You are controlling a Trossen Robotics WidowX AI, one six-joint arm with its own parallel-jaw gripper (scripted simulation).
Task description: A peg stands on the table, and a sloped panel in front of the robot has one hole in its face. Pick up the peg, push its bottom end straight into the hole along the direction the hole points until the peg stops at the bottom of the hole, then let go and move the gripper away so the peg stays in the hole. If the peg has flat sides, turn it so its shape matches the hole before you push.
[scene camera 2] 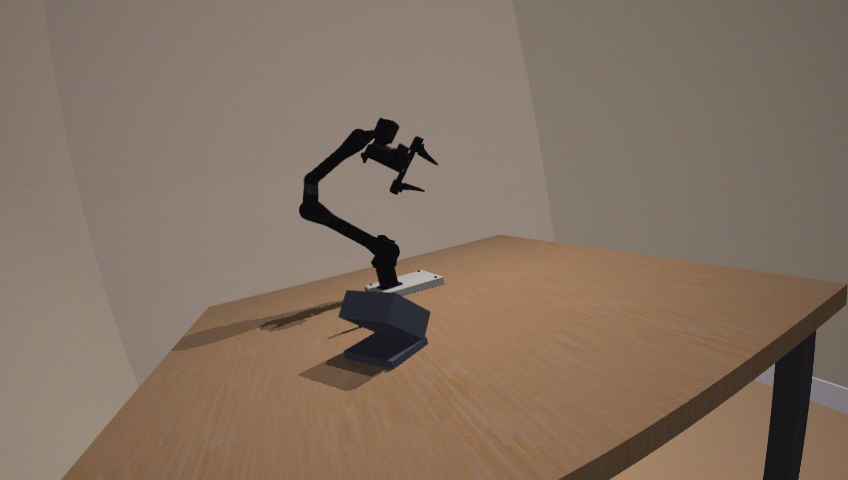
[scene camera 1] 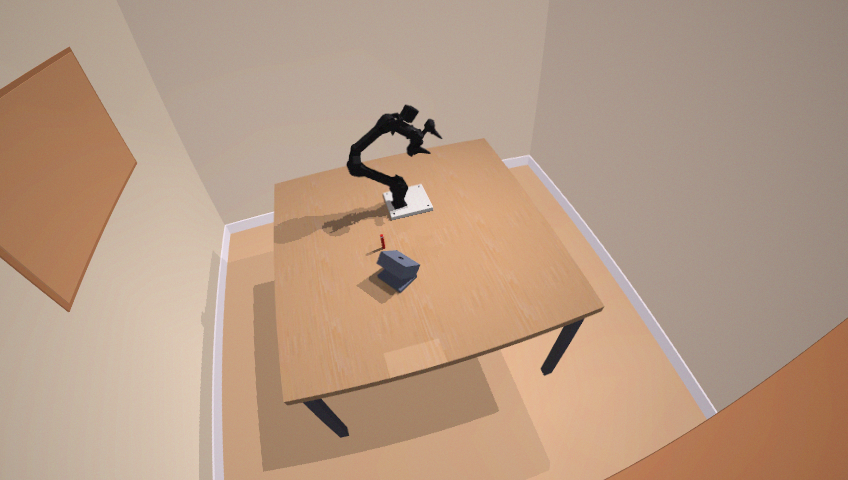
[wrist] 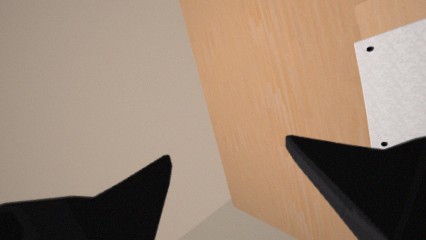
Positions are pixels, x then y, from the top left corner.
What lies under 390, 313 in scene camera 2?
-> A sloped panel.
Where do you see a sloped panel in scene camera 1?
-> At 388, 260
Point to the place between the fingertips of my gripper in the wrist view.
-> At 228, 151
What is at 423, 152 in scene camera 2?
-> My gripper.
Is my gripper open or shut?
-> Open.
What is my gripper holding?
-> Nothing.
